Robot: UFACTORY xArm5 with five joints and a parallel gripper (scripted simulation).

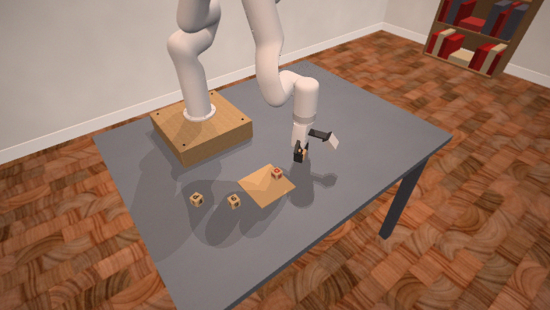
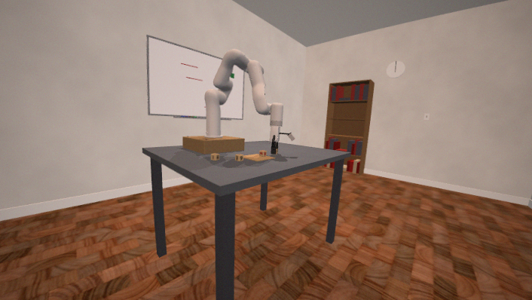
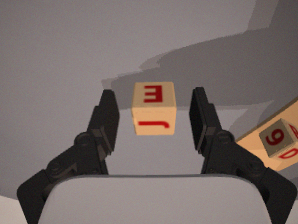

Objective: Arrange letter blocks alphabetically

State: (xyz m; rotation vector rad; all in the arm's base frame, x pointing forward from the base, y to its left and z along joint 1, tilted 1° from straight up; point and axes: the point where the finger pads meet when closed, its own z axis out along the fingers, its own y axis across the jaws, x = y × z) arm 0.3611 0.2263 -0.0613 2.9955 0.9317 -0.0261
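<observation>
My hand is 50 mm short of the tan mat, 180 mm to the left of it and 20 mm above it. From my hand the other things lie so: wooden block (40 mm ahead, 130 mm to the right).
</observation>
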